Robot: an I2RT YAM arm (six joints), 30 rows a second.
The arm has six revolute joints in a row. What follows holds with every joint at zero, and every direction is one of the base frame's.
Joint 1 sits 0.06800 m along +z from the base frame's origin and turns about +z.
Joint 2 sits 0.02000 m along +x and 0.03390 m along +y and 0.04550 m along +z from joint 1 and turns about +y.
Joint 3 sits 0.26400 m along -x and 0.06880 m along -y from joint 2 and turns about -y.
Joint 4 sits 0.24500 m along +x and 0.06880 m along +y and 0.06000 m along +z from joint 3 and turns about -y.
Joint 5 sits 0.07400 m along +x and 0.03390 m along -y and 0.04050 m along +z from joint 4 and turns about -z.
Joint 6 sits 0.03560 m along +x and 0.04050 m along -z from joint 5 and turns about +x.
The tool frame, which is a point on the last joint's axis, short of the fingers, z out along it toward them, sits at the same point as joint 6; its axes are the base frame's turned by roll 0.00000, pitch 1.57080 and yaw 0.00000 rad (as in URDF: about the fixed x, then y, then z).
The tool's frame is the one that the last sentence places.
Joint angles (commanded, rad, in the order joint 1, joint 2, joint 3, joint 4, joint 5, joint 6), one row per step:
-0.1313 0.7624 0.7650 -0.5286 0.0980 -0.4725
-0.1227 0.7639 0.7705 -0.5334 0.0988 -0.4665
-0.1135 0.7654 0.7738 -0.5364 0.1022 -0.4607
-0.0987 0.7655 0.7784 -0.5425 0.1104 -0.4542
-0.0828 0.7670 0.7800 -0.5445 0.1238 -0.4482
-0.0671 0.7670 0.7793 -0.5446 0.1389 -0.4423
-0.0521 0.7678 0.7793 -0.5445 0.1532 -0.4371
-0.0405 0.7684 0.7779 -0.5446 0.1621 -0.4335
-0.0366 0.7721 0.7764 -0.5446 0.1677 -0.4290
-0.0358 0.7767 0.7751 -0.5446 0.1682 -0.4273
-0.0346 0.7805 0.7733 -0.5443 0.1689 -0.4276
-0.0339 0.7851 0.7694 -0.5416 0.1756 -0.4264
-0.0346 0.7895 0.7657 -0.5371 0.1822 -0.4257
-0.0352 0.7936 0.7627 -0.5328 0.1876 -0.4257
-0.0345 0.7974 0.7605 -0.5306 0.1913 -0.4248
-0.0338 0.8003 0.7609 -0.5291 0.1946 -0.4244
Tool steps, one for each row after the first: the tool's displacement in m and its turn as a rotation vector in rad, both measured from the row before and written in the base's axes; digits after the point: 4 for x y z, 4 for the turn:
0.0002 0.0014 0.0012 0.0047 -0.0004 0.0049
0.0003 0.0014 0.0006 0.0033 0.0002 0.0034
-0.0001 0.0022 0.0010 0.0015 0.0008 0.0045
0.0004 0.0022 0.0002 -0.0015 0.0013 0.0013
0.0002 0.0021 -0.0002 -0.0026 0.0002 -0.0003
0.0003 0.0020 -0.0001 -0.0028 0.0001 0.0001
0.0002 0.0016 -0.0005 -0.0014 0.0016 0.0021
0.0007 0.0004 -0.0010 0.0011 0.0044 -0.0032
0.0009 0.0001 -0.0011 0.0014 0.0056 -0.0005
0.0007 0.0002 -0.0012 -0.0004 0.0054 0.0008
0.0010 -0.0001 -0.0017 -0.0023 0.0057 -0.0056
0.0010 -0.0004 -0.0015 -0.0028 0.0036 -0.0067
0.0009 -0.0003 -0.0012 -0.0028 0.0029 -0.0052
0.0008 0.0000 -0.0011 -0.0011 0.0037 -0.0029
0.0006 0.0000 -0.0002 -0.0014 0.0010 -0.0023

